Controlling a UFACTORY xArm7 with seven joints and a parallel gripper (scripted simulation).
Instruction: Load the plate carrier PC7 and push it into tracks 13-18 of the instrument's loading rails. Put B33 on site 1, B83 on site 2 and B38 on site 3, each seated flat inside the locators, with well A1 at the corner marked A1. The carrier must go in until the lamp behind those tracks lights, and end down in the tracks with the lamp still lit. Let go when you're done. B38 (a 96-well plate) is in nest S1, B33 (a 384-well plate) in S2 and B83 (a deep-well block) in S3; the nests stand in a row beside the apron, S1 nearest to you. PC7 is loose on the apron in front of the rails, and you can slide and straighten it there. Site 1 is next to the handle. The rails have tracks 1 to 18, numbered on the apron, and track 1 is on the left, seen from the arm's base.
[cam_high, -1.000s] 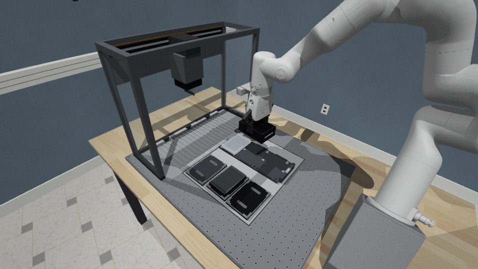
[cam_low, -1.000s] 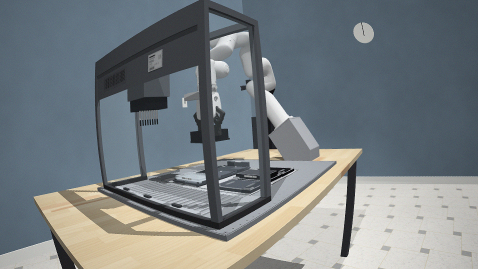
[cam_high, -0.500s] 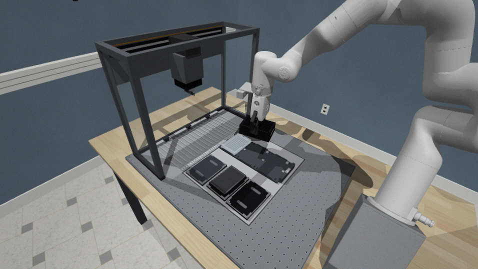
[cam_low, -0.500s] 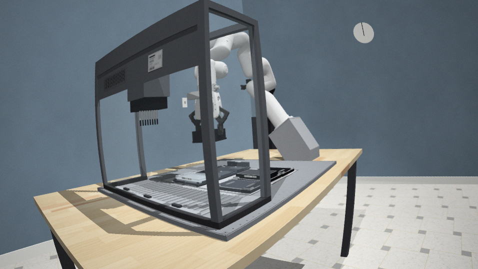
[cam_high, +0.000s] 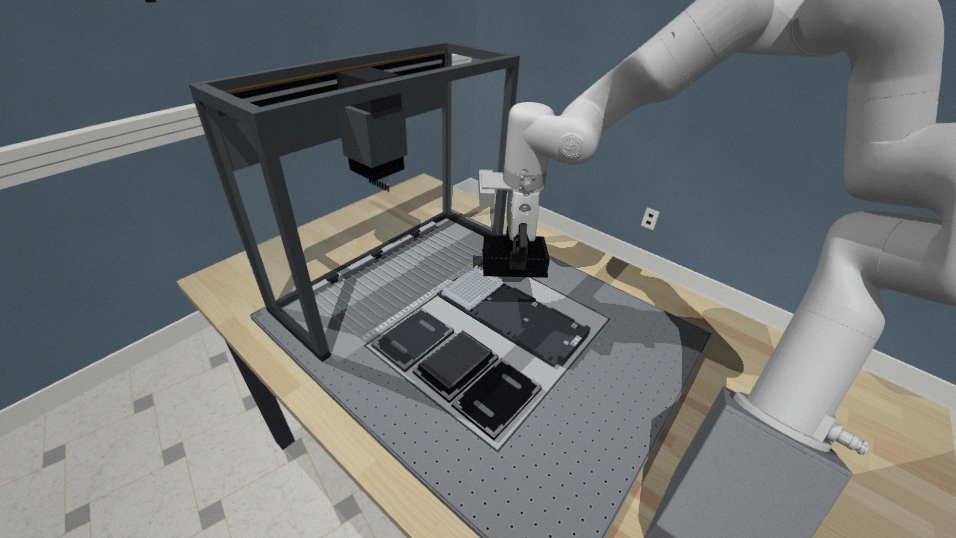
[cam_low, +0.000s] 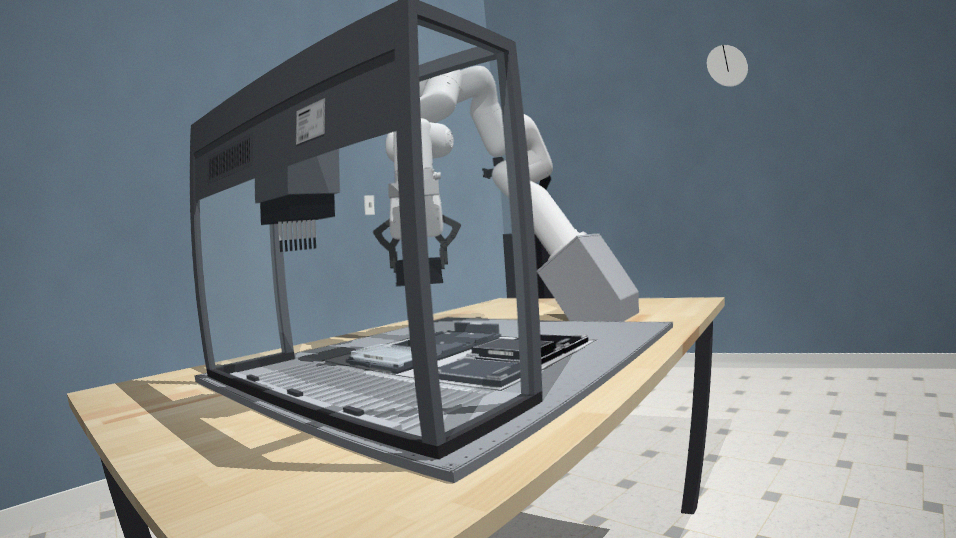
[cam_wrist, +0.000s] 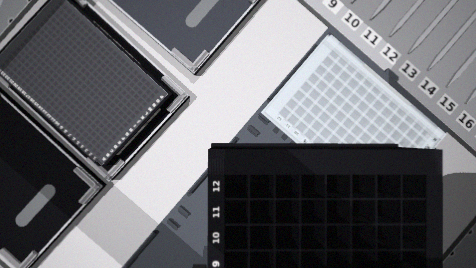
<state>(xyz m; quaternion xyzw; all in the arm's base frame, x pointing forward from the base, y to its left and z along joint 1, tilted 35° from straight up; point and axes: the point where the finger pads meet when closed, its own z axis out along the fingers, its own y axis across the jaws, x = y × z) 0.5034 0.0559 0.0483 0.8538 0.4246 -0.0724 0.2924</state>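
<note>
Now: the carrier PC7 15 cm below my hand and 1 cm behind it. Also, from my hand: 96-well plate B38: 15 cm below, 10 cm ahead, 2 cm to the left; nest S3: 21 cm to the left, 16 cm below, 6 cm ahead; white corner mark: 16 cm below, 12 cm to the left, 8 cm behind.
</note>
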